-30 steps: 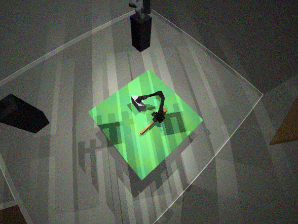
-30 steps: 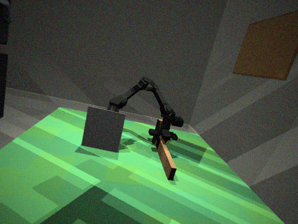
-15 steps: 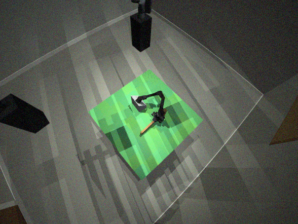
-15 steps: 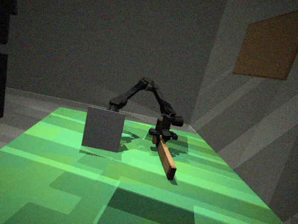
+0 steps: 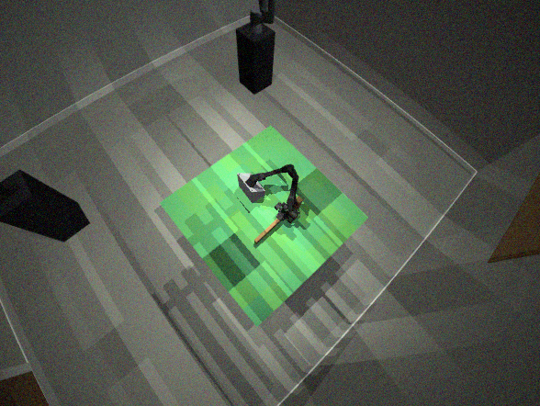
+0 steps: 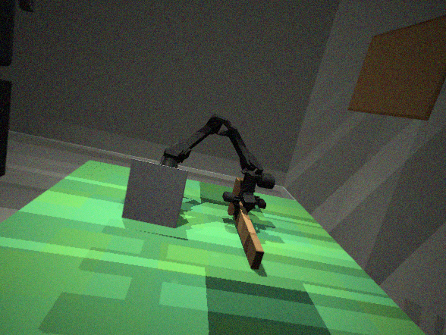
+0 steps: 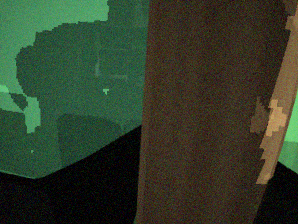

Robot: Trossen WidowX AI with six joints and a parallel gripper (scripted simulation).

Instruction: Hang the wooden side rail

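Right now the headboard post is 14 cm to the left of my gripper tip and 5 cm above it.
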